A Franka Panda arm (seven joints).
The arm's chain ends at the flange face. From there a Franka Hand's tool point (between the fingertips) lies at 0.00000 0.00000 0.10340 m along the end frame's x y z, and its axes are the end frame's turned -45 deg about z.
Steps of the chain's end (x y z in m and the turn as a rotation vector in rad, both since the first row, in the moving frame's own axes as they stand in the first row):
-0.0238, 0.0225, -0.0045, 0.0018, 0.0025, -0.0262
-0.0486, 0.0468, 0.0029, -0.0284, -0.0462, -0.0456
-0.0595, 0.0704, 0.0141, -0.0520, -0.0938, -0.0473
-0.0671, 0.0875, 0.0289, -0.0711, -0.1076, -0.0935
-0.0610, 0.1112, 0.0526, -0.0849, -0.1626, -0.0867
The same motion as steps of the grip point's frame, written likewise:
-0.0324, -0.0009, -0.0045, -0.0005, 0.0030, -0.0262
-0.0729, -0.0024, 0.0027, 0.0126, -0.0528, -0.0456
-0.1026, 0.0049, 0.0135, 0.0296, -0.1031, -0.0473
-0.1225, 0.0124, 0.0280, 0.0258, -0.1264, -0.0935
-0.1400, 0.0306, 0.0509, 0.0549, -0.1750, -0.0867

